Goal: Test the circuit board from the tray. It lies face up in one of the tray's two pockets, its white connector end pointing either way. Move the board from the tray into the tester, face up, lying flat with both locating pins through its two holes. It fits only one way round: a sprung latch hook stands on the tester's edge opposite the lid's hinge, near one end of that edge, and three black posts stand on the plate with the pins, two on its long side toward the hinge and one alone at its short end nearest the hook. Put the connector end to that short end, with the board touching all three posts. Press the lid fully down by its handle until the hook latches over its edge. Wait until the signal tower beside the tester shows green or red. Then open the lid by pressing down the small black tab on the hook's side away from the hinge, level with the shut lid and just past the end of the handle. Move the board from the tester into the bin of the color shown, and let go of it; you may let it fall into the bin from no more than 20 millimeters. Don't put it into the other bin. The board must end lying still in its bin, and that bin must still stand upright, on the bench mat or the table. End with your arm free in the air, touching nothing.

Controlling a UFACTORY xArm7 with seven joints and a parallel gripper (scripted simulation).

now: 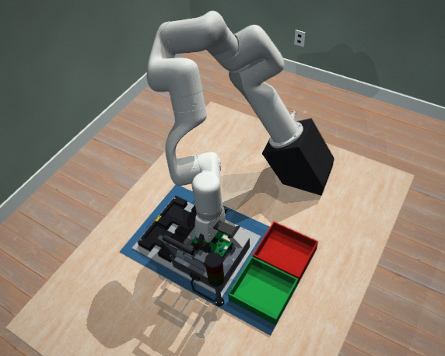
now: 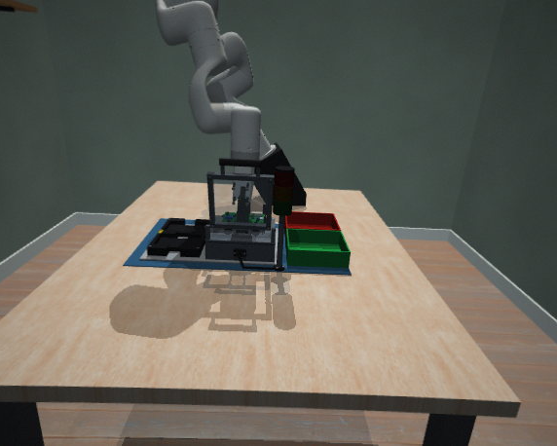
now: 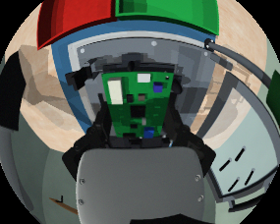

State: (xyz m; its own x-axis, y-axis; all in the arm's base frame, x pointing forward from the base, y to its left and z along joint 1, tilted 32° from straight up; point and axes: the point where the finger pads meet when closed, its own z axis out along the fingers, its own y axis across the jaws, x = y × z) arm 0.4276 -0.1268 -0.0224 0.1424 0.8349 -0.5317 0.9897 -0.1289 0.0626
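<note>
Right now the green circuit board is right at my hand. The rest, counted from my hand: clear lid (120 mm ahead, 20 mm to the right, 100 mm above); then tester plate (10 mm ahead, 10 mm to the left, 20 mm below); then green bin (70 mm ahead, 190 mm to the left, 70 mm below).
</note>
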